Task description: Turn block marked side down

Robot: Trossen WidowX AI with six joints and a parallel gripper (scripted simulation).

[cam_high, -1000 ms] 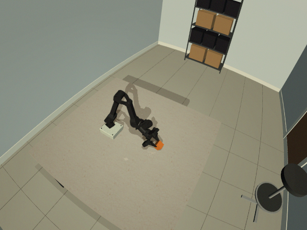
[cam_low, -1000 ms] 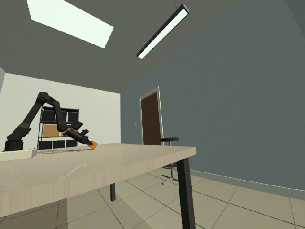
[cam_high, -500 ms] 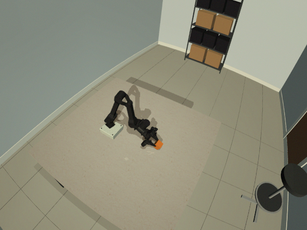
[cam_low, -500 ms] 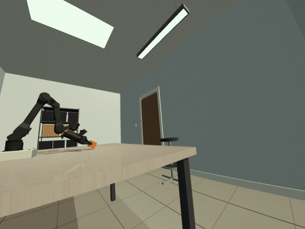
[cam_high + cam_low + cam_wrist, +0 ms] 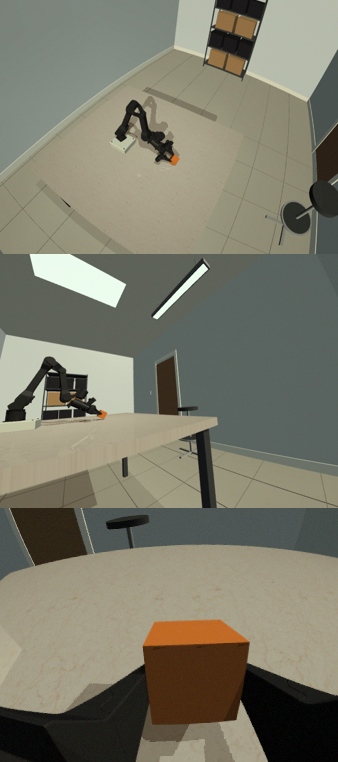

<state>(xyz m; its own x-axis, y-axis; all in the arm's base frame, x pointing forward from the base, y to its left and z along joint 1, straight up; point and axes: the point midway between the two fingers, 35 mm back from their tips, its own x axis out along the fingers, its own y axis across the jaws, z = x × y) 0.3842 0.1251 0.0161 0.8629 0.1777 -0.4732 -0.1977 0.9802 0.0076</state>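
Right now my gripper tip is 20 mm above the orange block.
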